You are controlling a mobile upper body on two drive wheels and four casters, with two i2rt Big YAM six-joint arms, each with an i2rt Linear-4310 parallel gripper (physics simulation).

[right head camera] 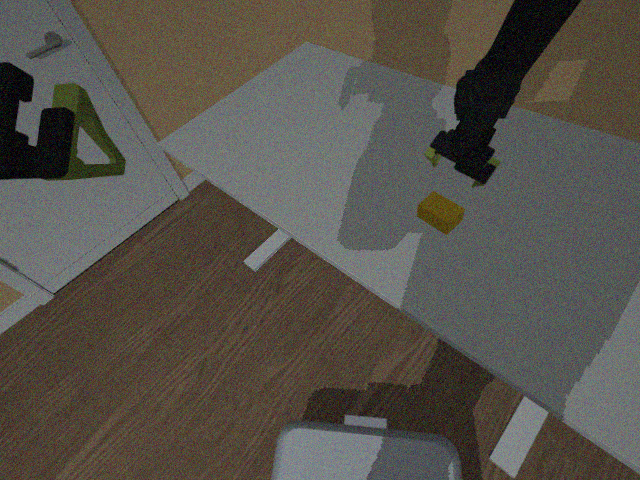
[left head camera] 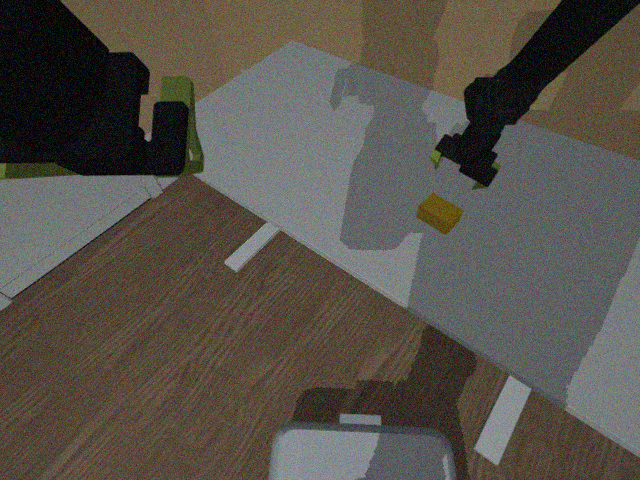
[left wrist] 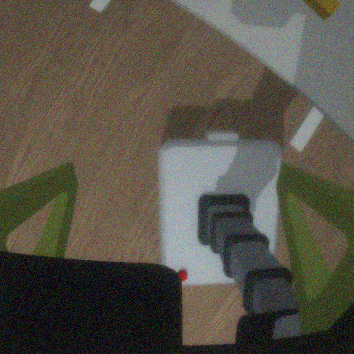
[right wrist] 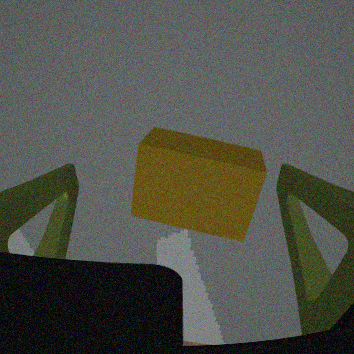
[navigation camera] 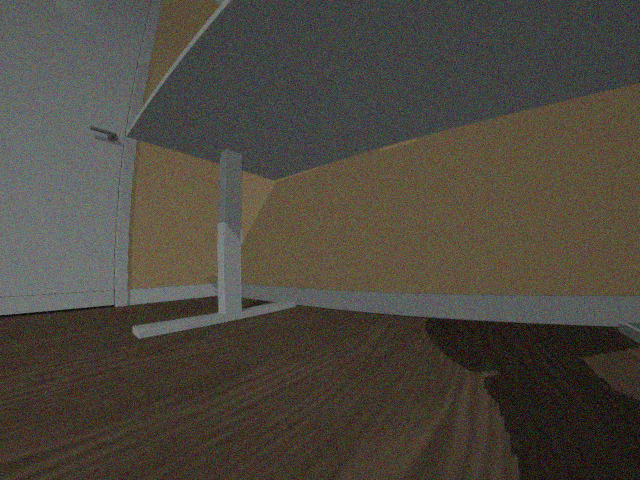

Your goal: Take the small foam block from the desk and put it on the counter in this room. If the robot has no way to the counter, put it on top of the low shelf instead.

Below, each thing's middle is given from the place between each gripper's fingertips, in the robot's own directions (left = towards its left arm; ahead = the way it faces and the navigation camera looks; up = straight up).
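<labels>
My left hand is 410 mm to the left of the yellow foam block (right head camera: 441,213), and it is 390 mm short of the block and 530 mm above it.
Seen from my right hand, the yellow foam block is 2 cm to the left, 4 cm behind and 9 cm below.
</labels>
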